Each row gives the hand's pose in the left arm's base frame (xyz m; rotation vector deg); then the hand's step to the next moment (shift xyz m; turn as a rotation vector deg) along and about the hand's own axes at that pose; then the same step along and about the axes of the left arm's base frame.
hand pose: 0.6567 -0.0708 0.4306 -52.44 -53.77 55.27
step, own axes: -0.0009 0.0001 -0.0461 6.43 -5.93 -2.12
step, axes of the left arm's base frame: 0.0425 -0.0100 -0.0148 5.23 3.84 6.24
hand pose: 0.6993 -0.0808 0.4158 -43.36 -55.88 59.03
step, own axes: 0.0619 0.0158 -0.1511 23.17 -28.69 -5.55
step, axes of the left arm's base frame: 0.1453 0.0532 -0.0544 19.44 11.44 29.70
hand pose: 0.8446 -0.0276 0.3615 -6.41 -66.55 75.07
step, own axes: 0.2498 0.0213 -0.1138 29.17 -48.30 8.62
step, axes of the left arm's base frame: 0.0215 0.2624 0.0805 21.77 2.16 52.72
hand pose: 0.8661 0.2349 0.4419 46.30 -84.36 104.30
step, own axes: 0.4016 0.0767 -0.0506 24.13 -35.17 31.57
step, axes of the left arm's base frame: -0.3042 0.0806 0.2659 15.69 -22.96 45.20
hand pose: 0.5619 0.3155 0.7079 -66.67 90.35 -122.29
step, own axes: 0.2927 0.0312 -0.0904 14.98 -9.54 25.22
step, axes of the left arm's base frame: -0.2635 -0.1276 0.0955 10.65 -22.90 17.71
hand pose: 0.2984 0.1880 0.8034 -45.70 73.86 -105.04
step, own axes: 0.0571 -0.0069 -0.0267 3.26 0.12 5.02
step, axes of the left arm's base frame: -0.0536 -0.0338 0.0026 2.42 -5.23 1.62
